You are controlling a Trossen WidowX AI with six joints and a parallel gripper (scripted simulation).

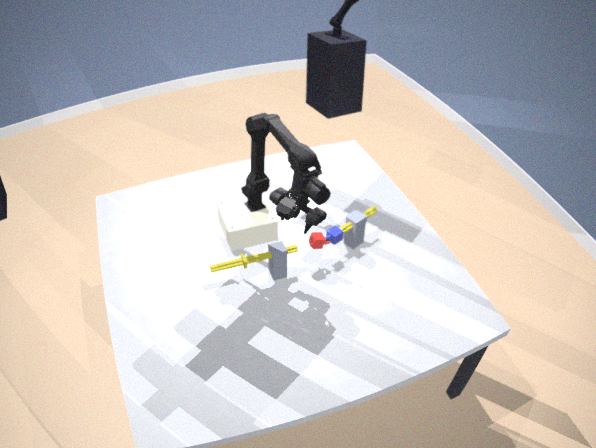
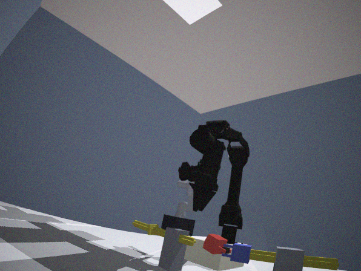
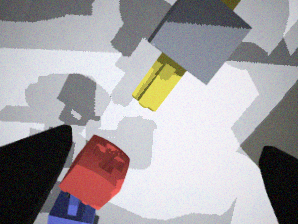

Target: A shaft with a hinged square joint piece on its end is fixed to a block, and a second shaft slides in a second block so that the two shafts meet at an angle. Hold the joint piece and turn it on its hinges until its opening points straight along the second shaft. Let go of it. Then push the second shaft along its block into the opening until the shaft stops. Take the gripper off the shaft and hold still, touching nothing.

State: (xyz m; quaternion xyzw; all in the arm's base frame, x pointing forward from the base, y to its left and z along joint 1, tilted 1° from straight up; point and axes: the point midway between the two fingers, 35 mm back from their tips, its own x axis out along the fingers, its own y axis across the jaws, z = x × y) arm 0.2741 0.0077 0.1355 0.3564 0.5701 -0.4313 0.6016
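Right now the red square joint piece is 20 mm ahead of my gripper tip, 90 mm to the left of it and 80 mm below it.
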